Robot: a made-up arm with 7 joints.
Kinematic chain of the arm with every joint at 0, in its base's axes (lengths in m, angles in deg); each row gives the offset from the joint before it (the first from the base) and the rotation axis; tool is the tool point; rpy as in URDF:
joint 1: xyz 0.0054 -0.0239 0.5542 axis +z
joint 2: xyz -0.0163 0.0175 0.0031 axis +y
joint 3: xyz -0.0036 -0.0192 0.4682 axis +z
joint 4: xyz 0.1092 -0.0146 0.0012 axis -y
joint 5: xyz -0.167 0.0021 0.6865 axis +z
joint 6: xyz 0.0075 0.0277 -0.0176 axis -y
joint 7: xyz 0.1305 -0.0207 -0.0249 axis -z
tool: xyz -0.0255 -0.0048 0.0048 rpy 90 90 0
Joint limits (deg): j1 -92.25..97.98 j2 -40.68..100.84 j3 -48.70..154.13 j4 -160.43..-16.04 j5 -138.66..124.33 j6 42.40..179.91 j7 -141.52..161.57
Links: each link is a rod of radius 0.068 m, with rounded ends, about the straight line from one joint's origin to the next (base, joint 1, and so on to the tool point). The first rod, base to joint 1, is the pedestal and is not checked.
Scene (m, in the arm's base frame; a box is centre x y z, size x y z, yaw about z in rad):
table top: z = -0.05
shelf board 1: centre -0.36 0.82 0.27 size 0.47 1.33 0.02 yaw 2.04
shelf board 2: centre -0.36 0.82 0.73 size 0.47 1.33 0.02 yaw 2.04
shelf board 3: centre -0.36 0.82 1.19 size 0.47 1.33 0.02 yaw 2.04
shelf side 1: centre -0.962 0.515 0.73 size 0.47 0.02 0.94 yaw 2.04
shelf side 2: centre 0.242 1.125 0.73 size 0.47 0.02 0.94 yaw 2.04
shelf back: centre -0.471 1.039 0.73 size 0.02 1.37 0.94 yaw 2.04
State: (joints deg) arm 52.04 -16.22 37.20 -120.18 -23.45 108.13 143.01
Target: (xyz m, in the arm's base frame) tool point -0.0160 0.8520 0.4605
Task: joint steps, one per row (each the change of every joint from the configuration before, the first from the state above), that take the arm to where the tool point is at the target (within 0.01 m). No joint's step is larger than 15 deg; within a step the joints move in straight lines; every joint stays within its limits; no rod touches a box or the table.
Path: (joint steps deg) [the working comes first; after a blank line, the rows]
Joints at the target: 56.33 19.94 33.64 -123.83 -23.02 107.64 144.70
Straight joint move there: touches shelf board 2.

1: 4.58 -8.15 -6.83 -5.85 -0.43 -12.29 -2.73
2: 4.57 -8.16 -6.84 -5.86 -0.43 -12.28 -2.74
3: 4.58 -8.15 -6.83 -5.85 -0.44 -12.29 -2.73
4: -4.46 10.43 3.26 -5.03 0.07 9.35 2.35
5: -4.46 10.43 3.25 -5.03 0.06 9.34 2.35
6: -4.46 10.44 3.26 -5.02 0.07 9.35 2.35
7: 1.97 14.66 3.59 14.49 0.76 4.17 1.42
8: 1.97 14.66 3.58 14.50 0.77 4.16 1.42

